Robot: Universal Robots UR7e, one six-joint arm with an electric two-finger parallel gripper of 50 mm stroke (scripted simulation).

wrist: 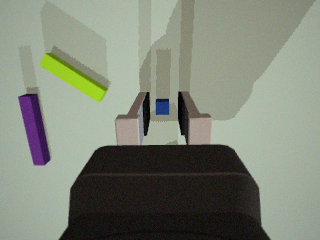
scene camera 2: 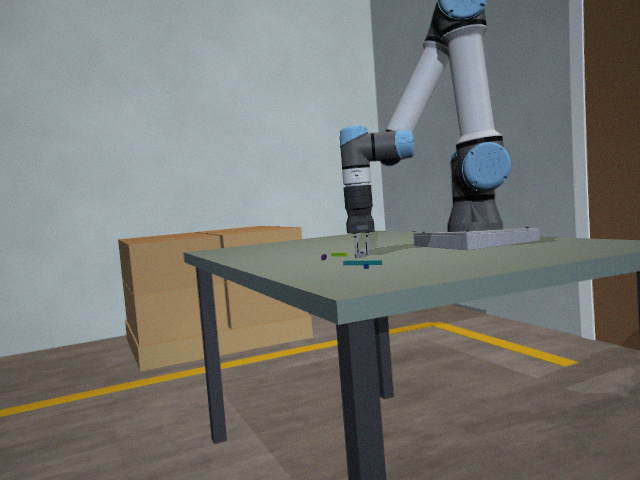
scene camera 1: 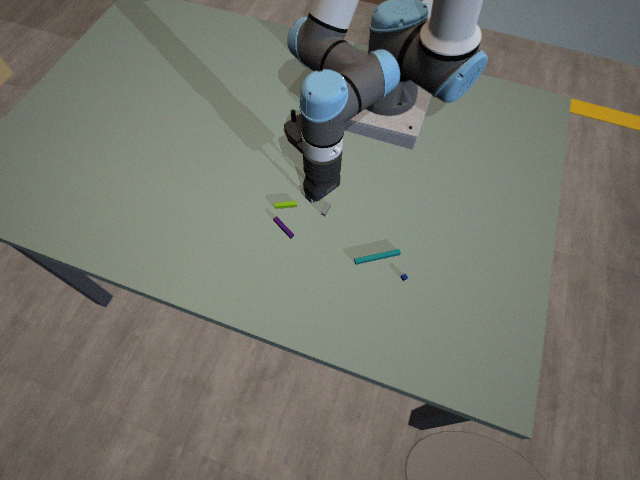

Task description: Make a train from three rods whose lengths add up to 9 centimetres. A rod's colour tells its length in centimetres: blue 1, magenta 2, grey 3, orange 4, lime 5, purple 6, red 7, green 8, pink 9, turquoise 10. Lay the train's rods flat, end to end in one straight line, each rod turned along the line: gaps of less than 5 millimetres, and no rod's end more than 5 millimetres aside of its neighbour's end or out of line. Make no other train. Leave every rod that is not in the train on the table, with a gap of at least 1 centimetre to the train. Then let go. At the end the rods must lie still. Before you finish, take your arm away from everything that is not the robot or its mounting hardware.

Note:
I see my gripper (scene camera 2: 362, 254), a lime rod (wrist: 50, 62) and a purple rod (wrist: 29, 103).
My gripper also shows in the wrist view (wrist: 163, 105) and in scene camera 1 (scene camera 1: 314, 196).

